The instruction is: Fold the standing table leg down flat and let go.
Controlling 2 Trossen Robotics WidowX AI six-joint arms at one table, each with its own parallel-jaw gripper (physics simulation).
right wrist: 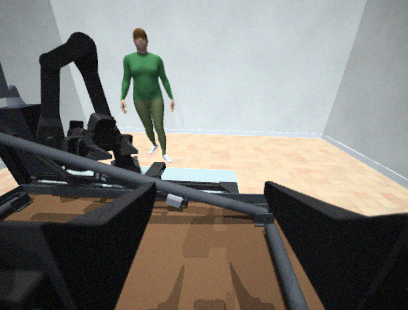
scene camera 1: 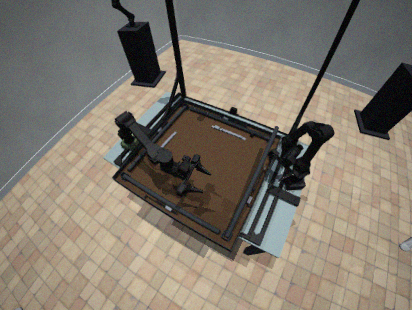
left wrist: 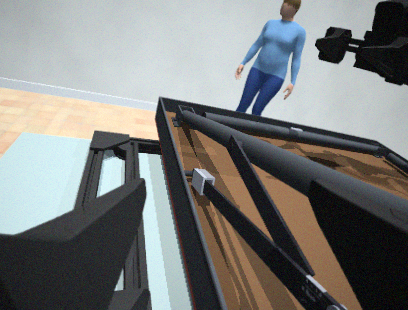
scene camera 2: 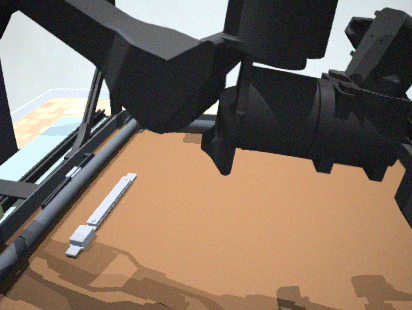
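Note:
The table leg (scene camera 1: 255, 175) (left wrist: 280, 162) (right wrist: 125, 175) is a dark grey tube along the right side of the upturned brown table (scene camera 1: 227, 170) (right wrist: 180, 240). In the right wrist view it slants up leftward from its hinge, partly raised. A black folding brace (left wrist: 240, 220) runs beneath it from a pale block (left wrist: 203, 181). My left gripper (scene camera 1: 276, 168) (left wrist: 228, 187) (right wrist: 126, 154) is open and empty near the leg's upper end; one finger overlaps the tube in its wrist view. My right gripper (scene camera 1: 205, 182) (right wrist: 211, 187) is open and empty above the table's middle.
A flat tube (scene camera 1: 170, 202) lies along the front edge. Pale bars (scene camera 1: 228, 131) (scene camera 2: 110, 202) lie on the panel. Light blue side surfaces (scene camera 1: 282, 225) (left wrist: 45, 175) adjoin the table. Tall posts (scene camera 1: 175, 45) (scene camera 1: 327, 65) rise behind. People (left wrist: 275, 50) (right wrist: 144, 75) stand beyond.

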